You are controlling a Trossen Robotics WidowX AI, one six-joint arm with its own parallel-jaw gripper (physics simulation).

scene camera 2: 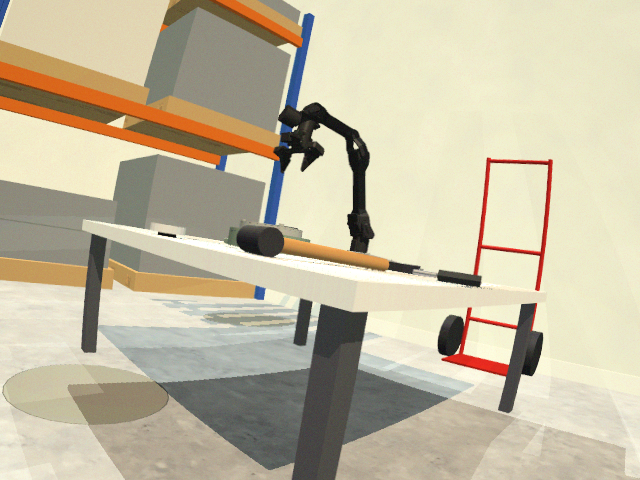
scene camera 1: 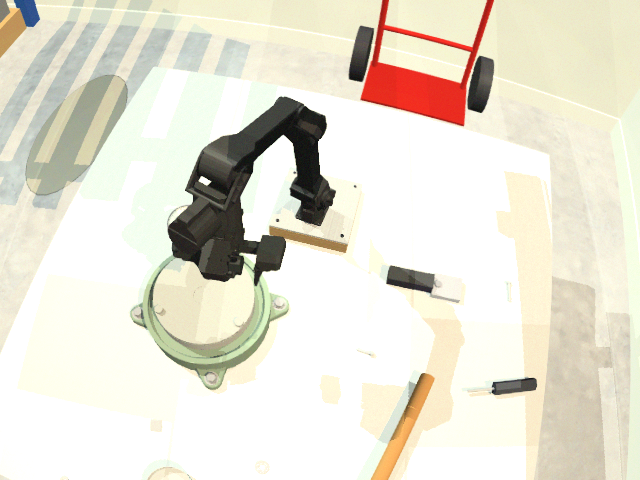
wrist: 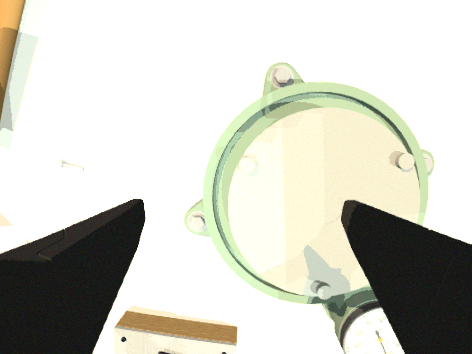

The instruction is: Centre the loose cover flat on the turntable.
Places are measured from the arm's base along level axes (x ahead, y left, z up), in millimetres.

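Where they show: gripper, fingertip midpoint: (scene camera 2: 291, 172) (scene camera 1: 232, 281) (wrist: 244, 209); arm's base, link origin: (scene camera 1: 312, 212).
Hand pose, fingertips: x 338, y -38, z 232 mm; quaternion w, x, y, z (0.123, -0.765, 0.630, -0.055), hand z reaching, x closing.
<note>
Each offset is from my fingertips to the top centre of the thing. "*": to the spot under its first point.
The loose cover, a pale round disc with short pegs @(dx -23, dy -97, dz -176 mm) (scene camera 1: 206, 317) (scene camera 2: 286, 230) (wrist: 305, 200), lies inside the raised rim of the green turntable housing @(* dx +102, dy -36, dz -212 mm) (scene camera 1: 206, 360) (scene camera 2: 233, 235) (wrist: 208, 195). It looks roughly flat; a slight tilt cannot be told. In the wrist view the gap inside the rim is wider at the upper left than at the lower right. My gripper (scene camera 1: 239, 281) (scene camera 2: 294, 169) (wrist: 244, 209) is open and empty, high above the table. In the wrist view its right finger overlaps the disc and its left finger is outside the rim. The arm hides the disc's far edge in scene camera 1.
A dial gauge @(* dx -153, dy -183, dz -170 mm) (wrist: 367, 327) stands against the housing, near the arm's base board (scene camera 1: 330, 229) (wrist: 175, 325). A hammer @(dx +156, dy +394, dz -211 mm) (scene camera 1: 405, 418) (scene camera 2: 330, 252) (wrist: 7, 60), a scraper @(dx -271, dy +348, dz -243 mm) (scene camera 1: 410, 279), a screwdriver @(dx -74, dy +599, dz -244 mm) (scene camera 1: 514, 385) (scene camera 2: 459, 277) and a small screw @(dx -61, dy +265, dz -259 mm) (scene camera 1: 366, 353) (wrist: 72, 165) lie on the table.
</note>
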